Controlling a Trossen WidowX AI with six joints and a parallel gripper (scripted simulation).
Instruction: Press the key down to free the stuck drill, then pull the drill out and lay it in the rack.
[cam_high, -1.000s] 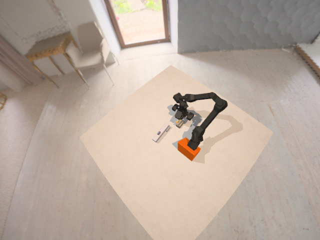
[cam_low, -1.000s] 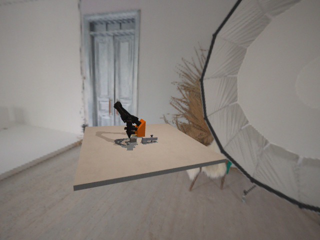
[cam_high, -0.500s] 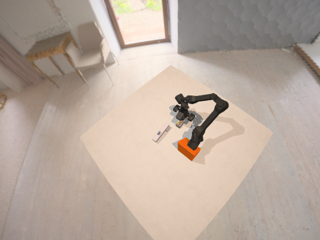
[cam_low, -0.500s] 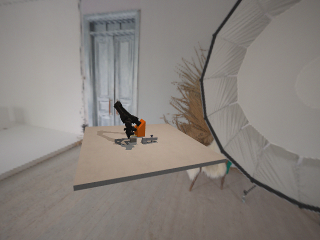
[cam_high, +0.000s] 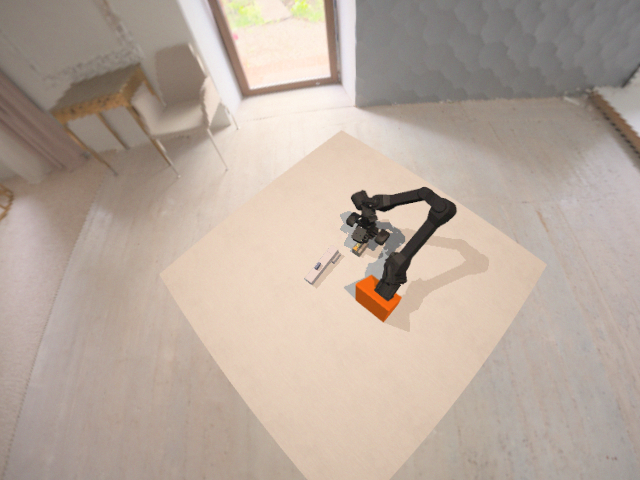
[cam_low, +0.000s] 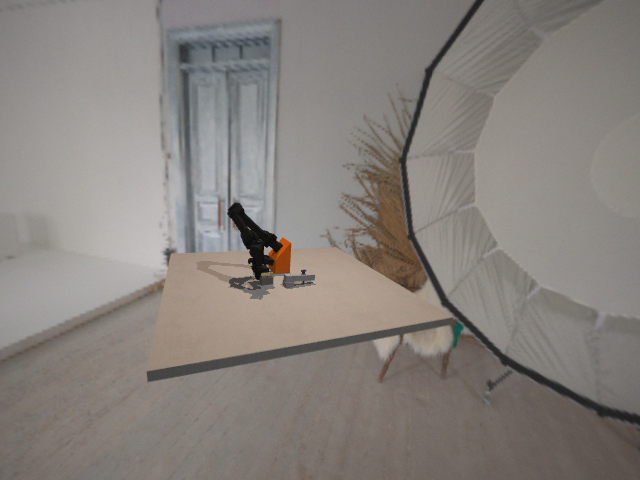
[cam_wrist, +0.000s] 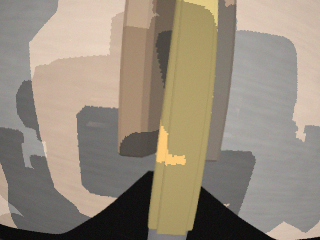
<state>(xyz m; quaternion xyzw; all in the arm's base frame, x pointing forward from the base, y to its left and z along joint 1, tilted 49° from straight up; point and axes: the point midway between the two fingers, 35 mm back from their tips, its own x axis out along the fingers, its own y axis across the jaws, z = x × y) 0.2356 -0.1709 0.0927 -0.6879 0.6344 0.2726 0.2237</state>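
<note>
Right now my gripper tip is 4 cm to the right of the drill and 3 cm below it. From my gripper tip the other things lie so: dark boxy part (1 cm behind, 5 cm to the left, 1 cm below); then key (5 cm ahead, 25 cm to the left, 2 cm above); then grey holder (5 cm ahead, 22 cm to the left).
</note>
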